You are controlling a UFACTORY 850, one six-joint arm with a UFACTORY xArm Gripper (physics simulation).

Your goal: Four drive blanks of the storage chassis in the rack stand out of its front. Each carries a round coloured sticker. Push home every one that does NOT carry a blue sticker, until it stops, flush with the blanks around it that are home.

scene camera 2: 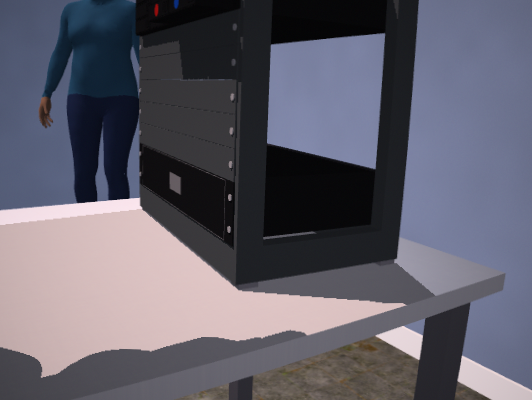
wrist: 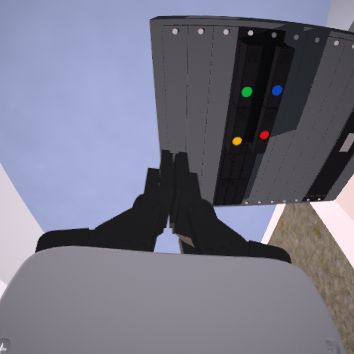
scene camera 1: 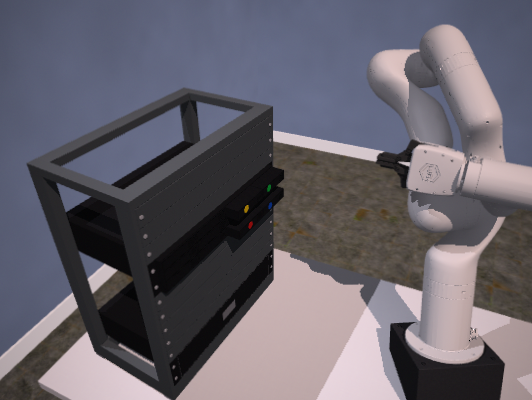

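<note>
The black storage chassis (scene camera 1: 187,248) (wrist: 231,172) crosses the rack (scene camera 1: 200,146) (scene camera 2: 252,150). Four blanks stand out at its right end in scene camera 1. The upper row holds the yellow-sticker blank (scene camera 1: 246,208) (wrist: 237,141) and, right of it, the green-sticker blank (scene camera 1: 269,188) (wrist: 247,92). Below are the red-sticker blank (scene camera 1: 250,225) (scene camera 2: 156,9) (wrist: 264,135) and the blue-sticker blank (scene camera 1: 270,205) (scene camera 2: 176,3) (wrist: 277,90). My gripper (scene camera 1: 379,160) (wrist: 170,168) is shut and empty, well away from the rack front and touching no blank.
Grey filler panels (scene camera 1: 200,200) (wrist: 198,90) lie above and below the chassis. A black unit with a light label (scene camera 1: 229,310) (scene camera 2: 175,183) sits low in the rack. The rack stands on a pale table (scene camera 1: 280,320) (scene camera 2: 90,280). A person (scene camera 2: 102,65) stands behind it in scene camera 2.
</note>
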